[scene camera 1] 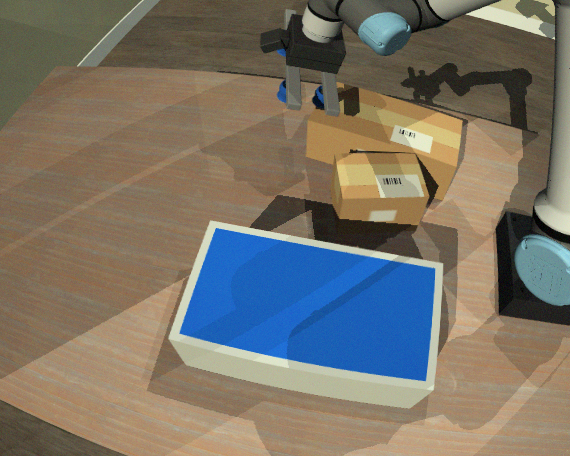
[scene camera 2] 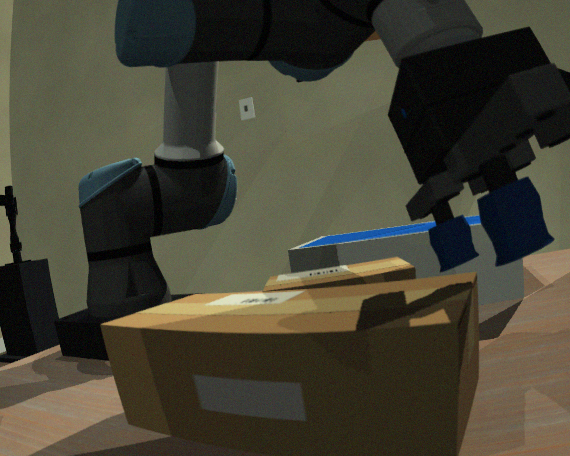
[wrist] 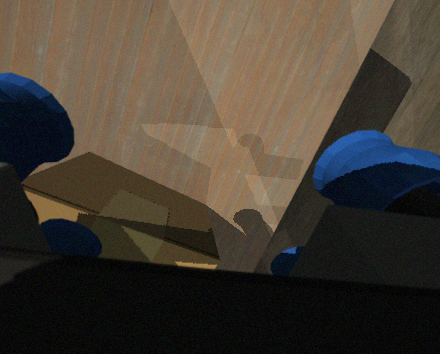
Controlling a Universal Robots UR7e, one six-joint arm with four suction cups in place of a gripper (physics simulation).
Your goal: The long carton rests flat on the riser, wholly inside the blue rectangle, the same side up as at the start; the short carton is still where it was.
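Places are measured from the arm's base along level axes (x ahead, y left, z up), in centimetres.
Pixels of known places: hand, tool point: (scene camera 1: 302,74) (scene camera 2: 526,238) (wrist: 193,210); arm's base, link origin: (scene camera 2: 129,306).
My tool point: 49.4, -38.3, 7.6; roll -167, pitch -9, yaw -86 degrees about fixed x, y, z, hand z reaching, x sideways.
Ahead of a thing's pixels: the offset from my tool point to its top centre, as dx, dy, dz.
The long carton {-18.0, +8.2, -3.5} (scene camera 1: 380,120) (scene camera 2: 280,370) (wrist: 65,205) rests on the table behind the short carton, barcode label up. The short carton {-14.7, +23.5, -3.5} (scene camera 1: 380,192) (scene camera 2: 400,266) stands between it and the riser, also label up. The cream riser {-3.5, +49.1, -1.8} (scene camera 1: 300,382) (scene camera 2: 320,255) carries the blue rectangle {-3.5, +49.1, -1.8} (scene camera 1: 320,300) (scene camera 2: 390,232), with no carton on it. My gripper (scene camera 1: 301,96) (scene camera 2: 486,245) is tilted, its blue cups low near the long carton's left end in scene camera 1. A small gap shows under the cups in scene camera 2, and they hold nothing. Some cup rims are hidden.
The arm's dark base (scene camera 1: 512,260) (scene camera 2: 82,332) stands right of the riser in scene camera 1. The table's far edge runs close behind the long carton. A black stand (scene camera 2: 32,305) is at the left in scene camera 2.
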